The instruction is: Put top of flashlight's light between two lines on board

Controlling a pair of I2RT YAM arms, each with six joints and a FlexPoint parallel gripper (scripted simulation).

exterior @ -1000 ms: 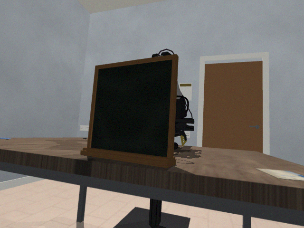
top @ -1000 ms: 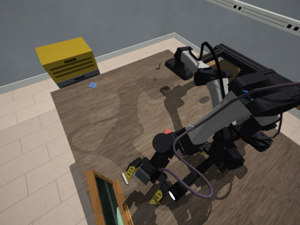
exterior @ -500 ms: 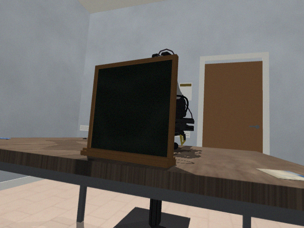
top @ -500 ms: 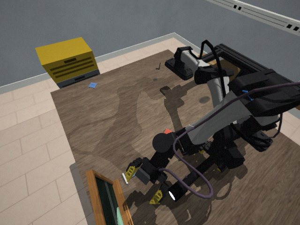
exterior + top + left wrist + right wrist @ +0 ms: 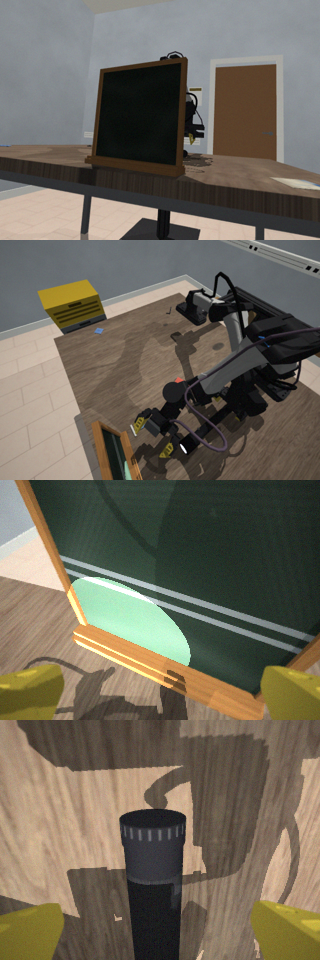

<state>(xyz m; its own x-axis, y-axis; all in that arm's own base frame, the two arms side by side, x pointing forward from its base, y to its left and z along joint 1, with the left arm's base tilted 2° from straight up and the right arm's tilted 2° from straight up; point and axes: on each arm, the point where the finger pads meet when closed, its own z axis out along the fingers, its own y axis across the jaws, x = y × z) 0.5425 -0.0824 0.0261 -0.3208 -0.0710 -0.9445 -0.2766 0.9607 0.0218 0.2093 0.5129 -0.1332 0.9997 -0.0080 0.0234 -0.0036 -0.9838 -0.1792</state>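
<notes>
My right hand is 14 cm short of the flashlight, 4 cm above it and 2 cm to the right of it. The rest, counted from my right hand: red block 20 cm to the right, 12 cm ahead, 6 cm below; blue chalk 36 cm ahead, 14 cm to the right, 6 cm below; white chalk 42 cm ahead, 15 cm to the right, 6 cm below.
Right now my left hand is 11 cm short of the board, 4 cm to the right of it and 5 cm above it. The rest, counted from my left hand: flashlight (24 cm behind, 7 cm to the left, 18 cm below); then blue chalk (1 cm behind, 8 cm to the right, 20 cm below); then white chalk (4 cm ahead, 9 cm to the right, 20 cm below).
</notes>
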